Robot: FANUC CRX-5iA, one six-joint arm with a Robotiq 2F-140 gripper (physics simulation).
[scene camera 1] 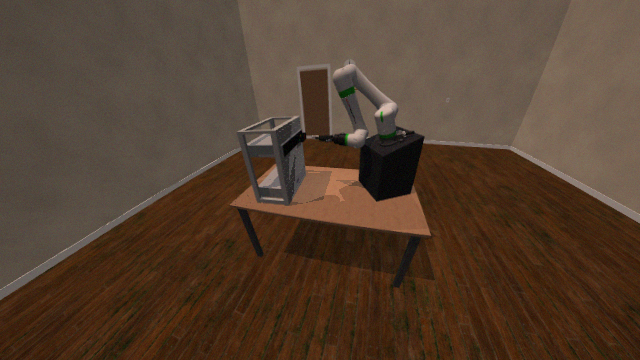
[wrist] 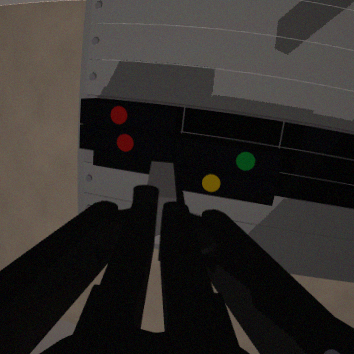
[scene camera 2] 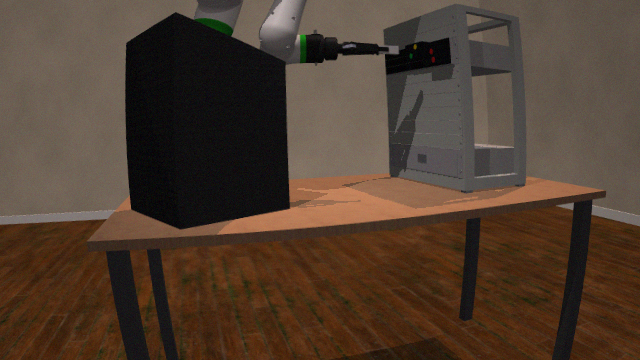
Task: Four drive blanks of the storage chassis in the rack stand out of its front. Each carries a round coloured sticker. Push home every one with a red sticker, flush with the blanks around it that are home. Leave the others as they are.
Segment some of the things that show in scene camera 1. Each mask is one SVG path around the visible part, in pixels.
A grey rack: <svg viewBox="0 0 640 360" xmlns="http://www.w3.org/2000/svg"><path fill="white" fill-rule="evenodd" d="M300 116L270 117L237 131L246 168L258 203L289 206L306 176L303 151L306 133L302 133ZM275 158L276 167L258 186L251 157ZM246 142L245 135L263 134L249 143ZM270 123L271 130L253 130L263 124ZM290 119L275 127L274 120Z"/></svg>
